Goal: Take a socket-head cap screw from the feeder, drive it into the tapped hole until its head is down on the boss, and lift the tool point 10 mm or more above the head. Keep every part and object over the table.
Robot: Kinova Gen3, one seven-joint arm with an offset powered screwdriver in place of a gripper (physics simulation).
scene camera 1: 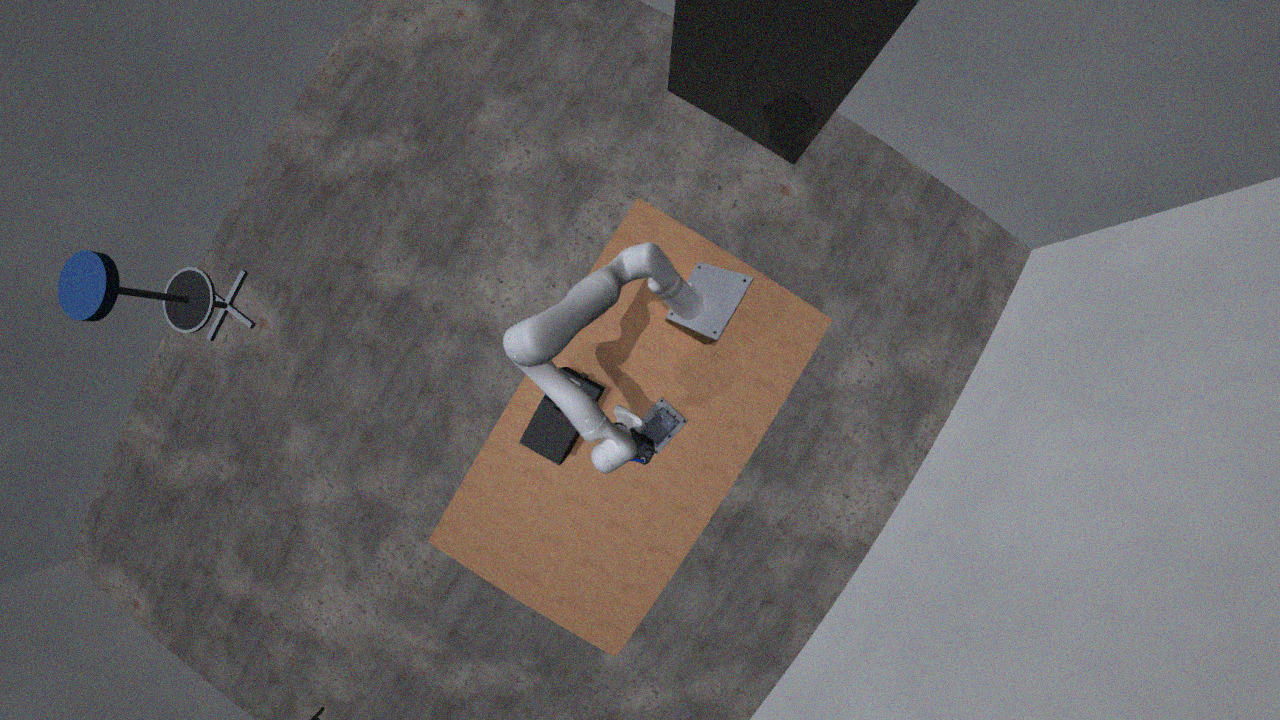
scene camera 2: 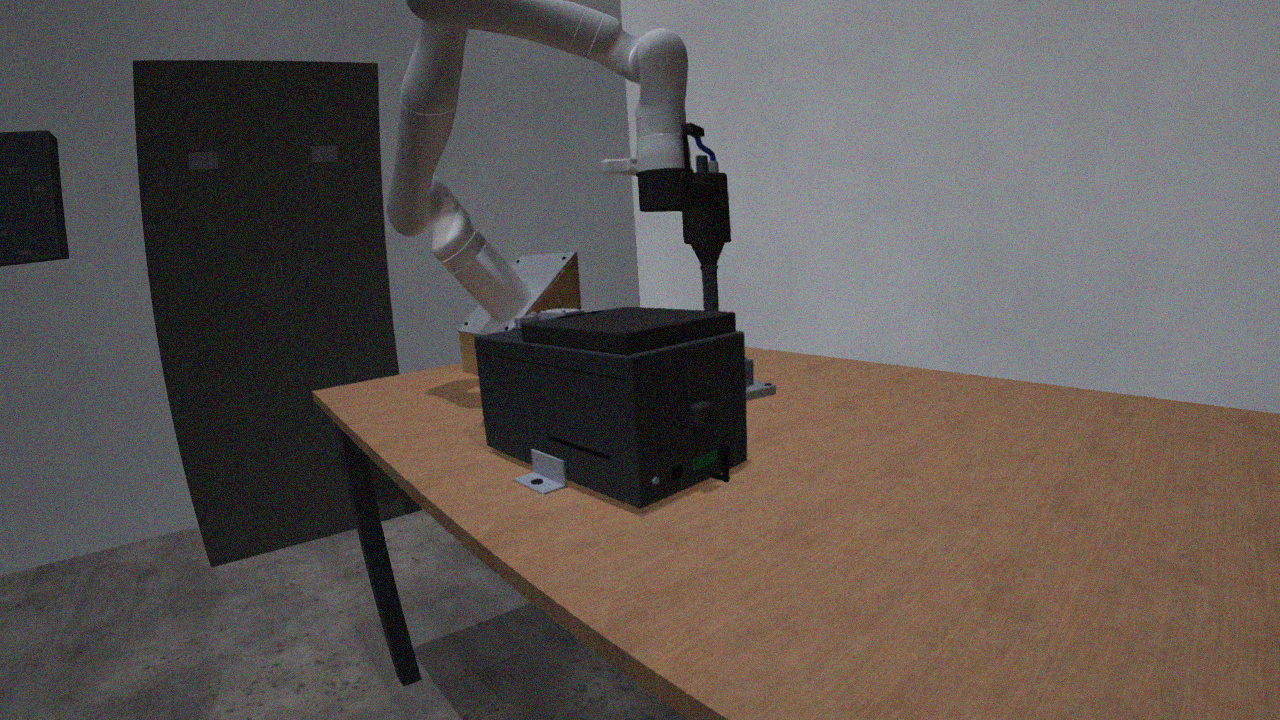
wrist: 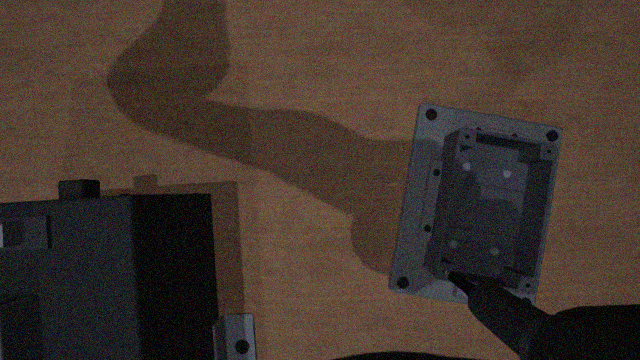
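What I see here is a black screw feeder (wrist: 95, 286).
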